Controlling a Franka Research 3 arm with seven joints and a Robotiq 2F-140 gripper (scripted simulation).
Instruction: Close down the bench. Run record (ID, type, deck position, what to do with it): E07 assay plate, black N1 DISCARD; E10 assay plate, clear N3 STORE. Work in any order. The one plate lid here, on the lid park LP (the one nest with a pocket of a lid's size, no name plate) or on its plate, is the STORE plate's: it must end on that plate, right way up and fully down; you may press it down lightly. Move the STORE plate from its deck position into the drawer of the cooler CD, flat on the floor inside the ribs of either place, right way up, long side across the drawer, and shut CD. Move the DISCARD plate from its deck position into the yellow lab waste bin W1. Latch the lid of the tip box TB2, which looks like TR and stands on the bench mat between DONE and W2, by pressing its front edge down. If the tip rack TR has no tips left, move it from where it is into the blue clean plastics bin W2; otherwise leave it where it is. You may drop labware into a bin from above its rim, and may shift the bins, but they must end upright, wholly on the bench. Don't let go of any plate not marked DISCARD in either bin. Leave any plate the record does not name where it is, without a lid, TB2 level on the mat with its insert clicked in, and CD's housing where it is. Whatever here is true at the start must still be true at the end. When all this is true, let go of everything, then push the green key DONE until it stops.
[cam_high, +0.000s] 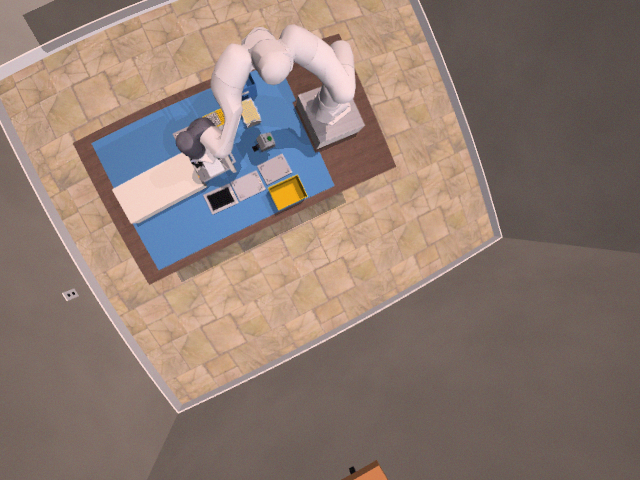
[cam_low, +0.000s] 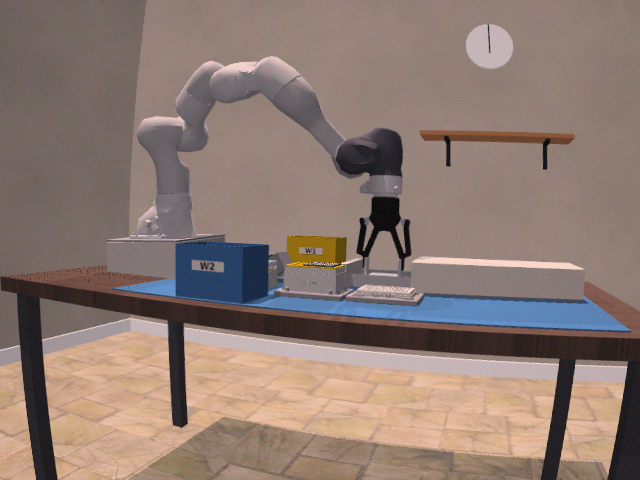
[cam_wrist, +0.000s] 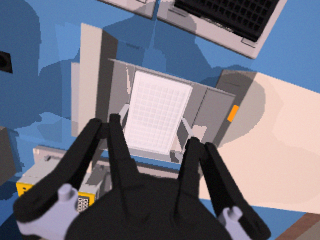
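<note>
Now: hand 1 cm above the white plate lid. Round my hand: clear plate 19 cm to the right, 3 cm ahead, 2 cm below; then drawer 4 cm ahead, 2 cm below; then cooler CD 17 cm ahead, 1 cm to the right, 1 cm below.
</note>
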